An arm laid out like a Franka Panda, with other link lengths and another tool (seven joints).
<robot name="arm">
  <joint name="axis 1" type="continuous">
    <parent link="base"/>
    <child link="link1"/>
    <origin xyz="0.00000 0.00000 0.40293" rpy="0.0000 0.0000 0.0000"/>
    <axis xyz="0 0 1"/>
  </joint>
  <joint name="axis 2" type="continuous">
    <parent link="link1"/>
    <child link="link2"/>
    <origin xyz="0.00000 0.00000 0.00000" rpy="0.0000 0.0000 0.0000"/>
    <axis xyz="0 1 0"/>
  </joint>
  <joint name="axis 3" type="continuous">
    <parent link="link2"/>
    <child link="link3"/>
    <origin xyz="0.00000 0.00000 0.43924" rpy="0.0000 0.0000 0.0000"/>
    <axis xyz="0 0 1"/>
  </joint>
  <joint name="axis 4" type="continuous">
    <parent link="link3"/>
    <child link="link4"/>
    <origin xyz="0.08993 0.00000 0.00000" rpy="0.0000 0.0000 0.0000"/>
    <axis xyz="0 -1 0"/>
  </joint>
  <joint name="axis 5" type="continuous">
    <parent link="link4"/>
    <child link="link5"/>
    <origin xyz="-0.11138 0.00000 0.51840" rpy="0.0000 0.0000 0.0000"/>
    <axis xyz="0 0 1"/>
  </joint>
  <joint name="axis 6" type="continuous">
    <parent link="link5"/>
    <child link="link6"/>
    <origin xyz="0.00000 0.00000 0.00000" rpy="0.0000 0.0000 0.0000"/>
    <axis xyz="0 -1 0"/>
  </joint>
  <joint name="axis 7" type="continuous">
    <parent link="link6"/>
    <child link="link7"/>
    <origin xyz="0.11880 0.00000 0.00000" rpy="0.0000 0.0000 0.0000"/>
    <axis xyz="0 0 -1"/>
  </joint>
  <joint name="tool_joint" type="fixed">
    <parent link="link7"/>
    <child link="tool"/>
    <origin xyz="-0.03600 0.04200 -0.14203" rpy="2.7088 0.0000 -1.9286"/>
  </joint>
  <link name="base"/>
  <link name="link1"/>
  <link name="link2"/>
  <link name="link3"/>
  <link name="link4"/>
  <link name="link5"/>
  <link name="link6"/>
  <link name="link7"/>
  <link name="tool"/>
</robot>
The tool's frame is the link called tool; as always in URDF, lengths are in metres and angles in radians. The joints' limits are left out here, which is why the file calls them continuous.
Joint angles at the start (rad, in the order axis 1, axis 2, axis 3, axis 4, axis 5, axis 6, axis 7): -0.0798 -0.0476 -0.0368 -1.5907 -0.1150 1.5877 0.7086
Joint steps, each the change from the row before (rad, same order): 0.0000 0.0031 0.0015 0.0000 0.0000 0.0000 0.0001; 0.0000 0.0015 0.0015 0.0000 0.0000 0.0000 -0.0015; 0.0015 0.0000 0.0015 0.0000 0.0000 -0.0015 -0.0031; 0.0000 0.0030 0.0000 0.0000 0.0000 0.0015 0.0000; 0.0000 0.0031 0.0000 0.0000 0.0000 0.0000 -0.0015; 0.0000 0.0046 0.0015 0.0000 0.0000 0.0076 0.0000; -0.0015 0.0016 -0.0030 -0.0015 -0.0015 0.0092 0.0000; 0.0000 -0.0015 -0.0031 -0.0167 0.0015 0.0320 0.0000; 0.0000 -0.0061 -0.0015 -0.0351 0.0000 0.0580 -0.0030; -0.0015 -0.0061 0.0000 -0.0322 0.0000 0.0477 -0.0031; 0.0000 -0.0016 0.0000 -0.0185 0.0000 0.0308 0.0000
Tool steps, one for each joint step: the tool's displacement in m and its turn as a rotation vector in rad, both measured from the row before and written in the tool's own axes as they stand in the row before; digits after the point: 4 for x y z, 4 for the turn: -0.0017 -0.0003 0.0022 -0.0013 0.0031 -0.0005; -0.0010 0.0004 0.0012 -0.0006 0.0024 -0.0024; -0.0006 0.0020 0.0008 -0.0006 0.0034 -0.0051; -0.0014 -0.0012 0.0016 -0.0006 0.0014 0.0002; -0.0011 -0.0012 0.0019 -0.0014 0.0033 -0.0005; -0.0032 -0.0010 0.0021 0.0017 -0.0016 -0.0030; -0.0002 -0.0040 -0.0002 0.0042 -0.0054 0.0020; -0.0022 -0.0046 0.0044 0.0067 -0.0144 -0.0051; -0.0032 -0.0053 0.0098 0.0138 -0.0212 -0.0151; -0.0014 -0.0043 0.0096 0.0102 -0.0154 -0.0121; -0.0019 -0.0026 0.0065 0.0066 -0.0105 -0.0069
